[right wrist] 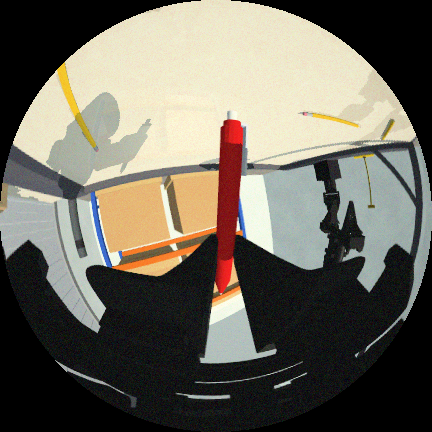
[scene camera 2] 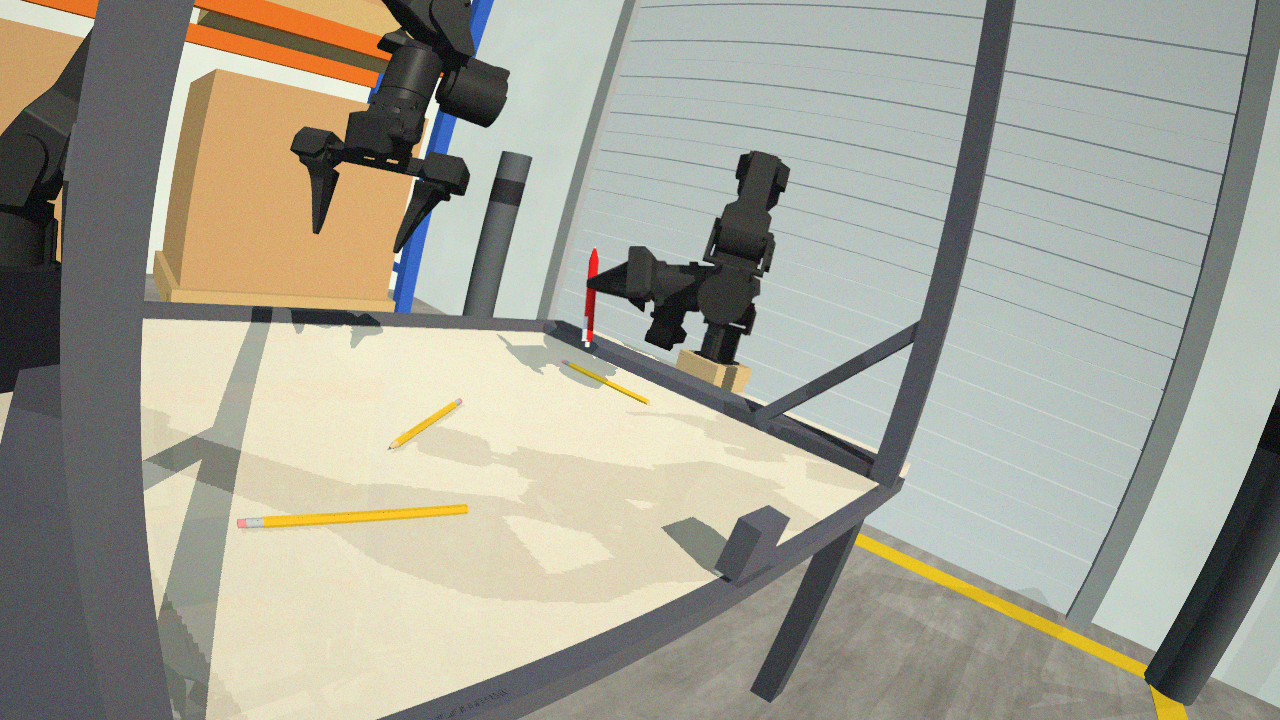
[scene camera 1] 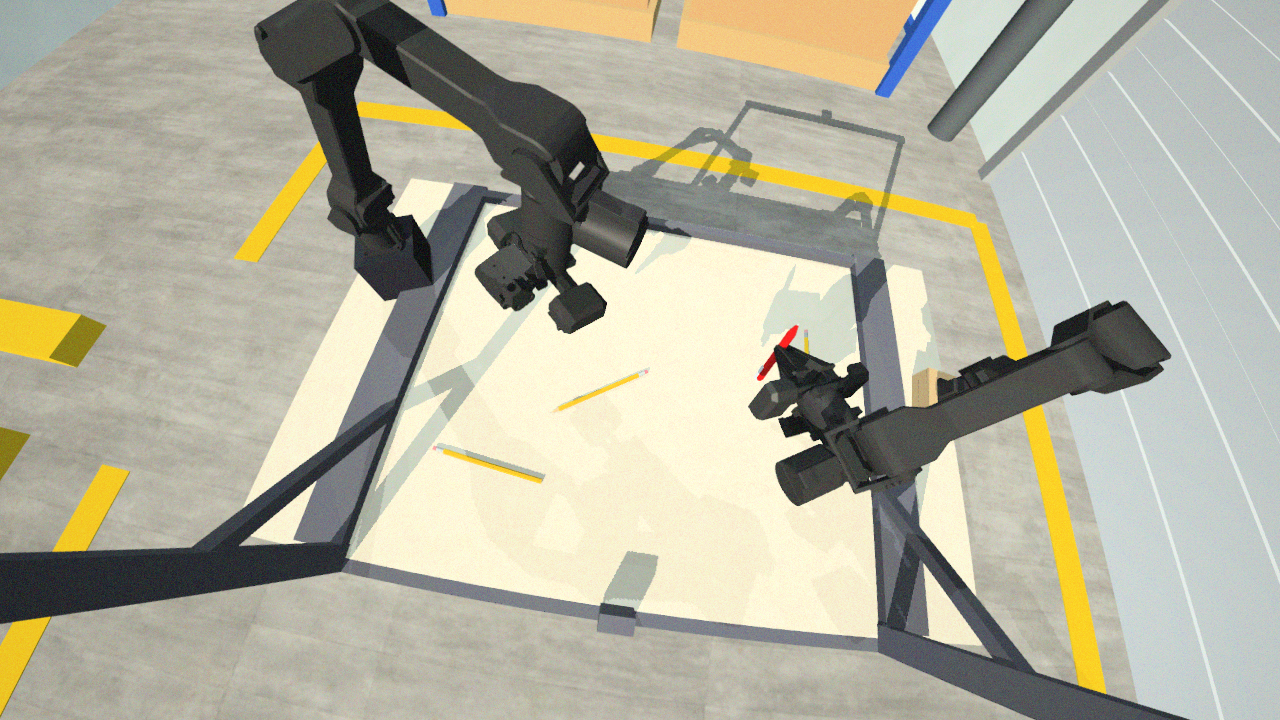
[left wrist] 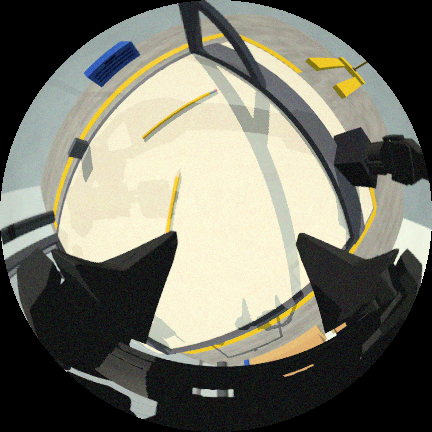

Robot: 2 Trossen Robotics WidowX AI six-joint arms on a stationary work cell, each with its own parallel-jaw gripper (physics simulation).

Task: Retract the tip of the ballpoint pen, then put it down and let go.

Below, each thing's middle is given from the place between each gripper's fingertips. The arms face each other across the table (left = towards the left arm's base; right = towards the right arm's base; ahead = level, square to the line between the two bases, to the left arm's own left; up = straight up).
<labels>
Right now the red ballpoint pen [scene camera 2: 588, 323] is 3 cm ahead of my left hand, 36 cm to the right of it and 3 cm below it. The rest, counted from my left hand: tan block [scene camera 2: 733, 378]: 9 cm ahead, 75 cm to the right, 15 cm below.
The red ballpoint pen lies 10 mm behind my right hand and 10 mm below it. From my right hand the other things lie so: tan block: 50 mm ahead, 390 mm to the right, 130 mm below.
</labels>
